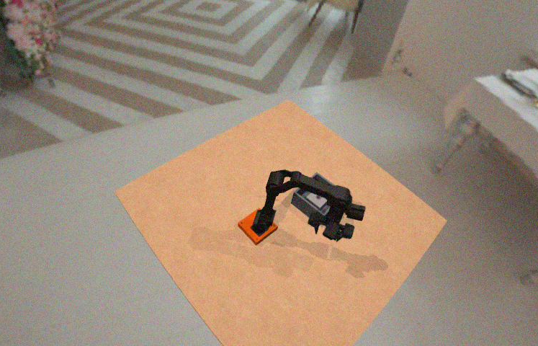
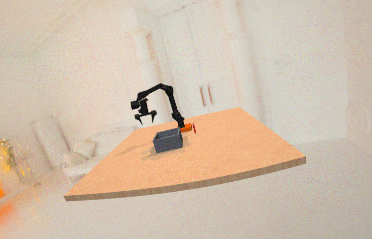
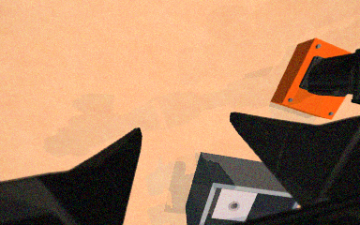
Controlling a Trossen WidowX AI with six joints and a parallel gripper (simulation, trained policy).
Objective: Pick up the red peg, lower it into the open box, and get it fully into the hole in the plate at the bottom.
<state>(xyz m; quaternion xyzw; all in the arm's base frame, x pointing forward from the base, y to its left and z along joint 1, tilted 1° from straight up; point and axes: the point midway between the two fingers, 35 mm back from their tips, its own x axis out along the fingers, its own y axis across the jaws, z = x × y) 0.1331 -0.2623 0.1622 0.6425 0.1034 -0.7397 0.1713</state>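
Now: gripper tip 390 mm to the right of the red peg, 120 mm above it and 40 mm short of it. Round my gripper tip: grey box (200 mm ahead, 190 mm to the left, 130 mm below); then pale plate (200 mm ahead, 190 mm to the left, 110 mm below).
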